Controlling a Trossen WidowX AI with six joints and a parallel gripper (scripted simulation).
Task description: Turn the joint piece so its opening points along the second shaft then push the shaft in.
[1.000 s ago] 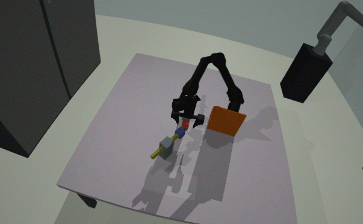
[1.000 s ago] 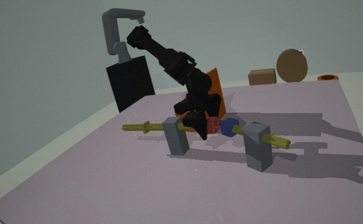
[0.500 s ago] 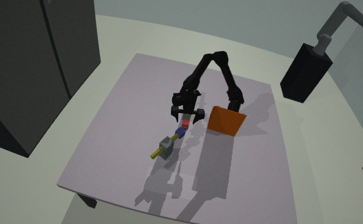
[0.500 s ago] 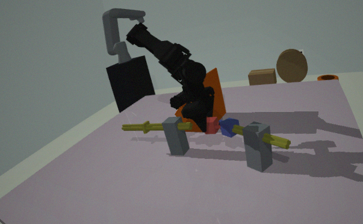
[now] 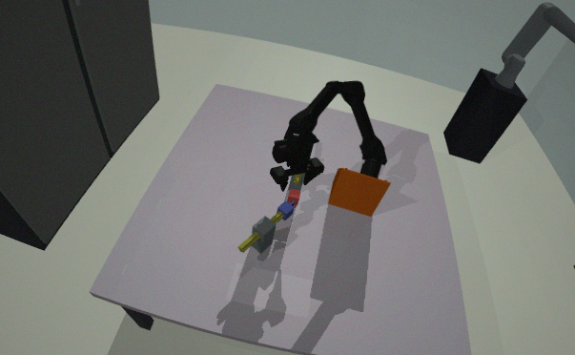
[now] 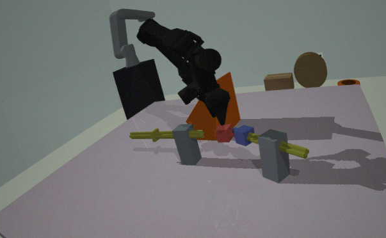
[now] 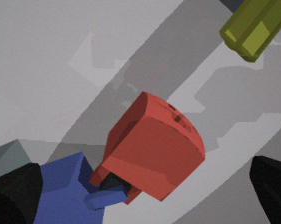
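My gripper tip is 4 cm above the red joint piece, 1 cm to the right of it and 1 cm past it.
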